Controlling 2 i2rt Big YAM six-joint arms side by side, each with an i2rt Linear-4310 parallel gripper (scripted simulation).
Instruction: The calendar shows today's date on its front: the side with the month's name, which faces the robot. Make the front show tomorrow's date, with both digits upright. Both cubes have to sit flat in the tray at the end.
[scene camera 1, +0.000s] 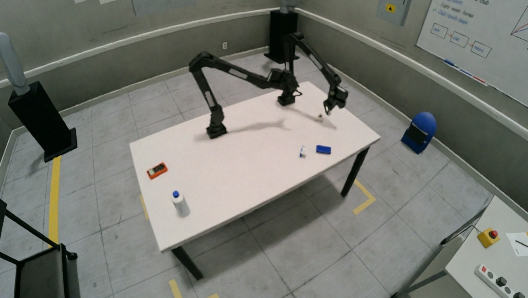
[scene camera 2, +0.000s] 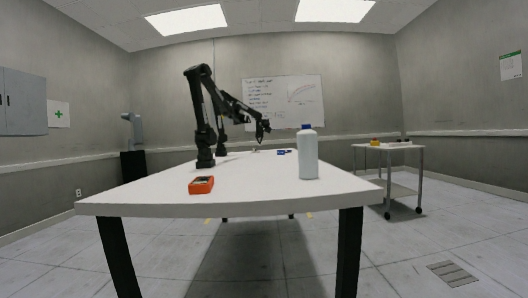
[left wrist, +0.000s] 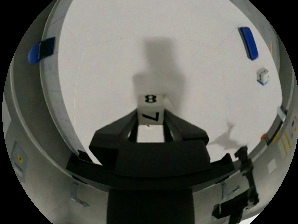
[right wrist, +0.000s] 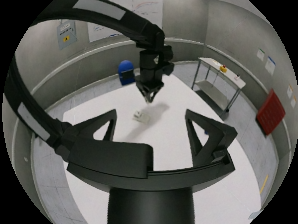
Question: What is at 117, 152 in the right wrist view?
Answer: My right gripper.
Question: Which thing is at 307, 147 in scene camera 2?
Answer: A white bottle.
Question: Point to my left gripper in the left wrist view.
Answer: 150, 112
